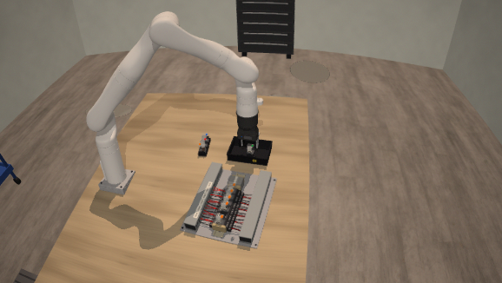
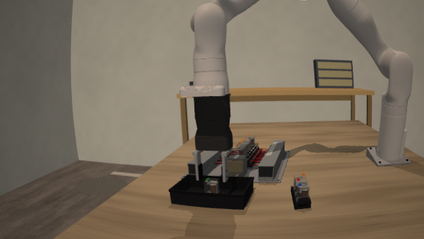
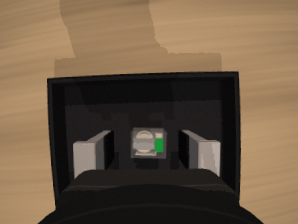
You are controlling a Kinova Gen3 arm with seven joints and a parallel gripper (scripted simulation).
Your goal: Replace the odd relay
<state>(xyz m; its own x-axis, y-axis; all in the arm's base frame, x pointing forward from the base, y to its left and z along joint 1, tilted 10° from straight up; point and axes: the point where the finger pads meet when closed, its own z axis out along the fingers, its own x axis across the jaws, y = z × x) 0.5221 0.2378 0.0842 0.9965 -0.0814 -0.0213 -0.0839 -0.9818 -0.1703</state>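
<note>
My hand is 5 cm above the black tray. From my hand the other things lie so: spare relay: 20 cm behind, 4 cm to the left, 3 cm below; spare holder: 20 cm behind, 5 cm below, 1 cm to the left.
</note>
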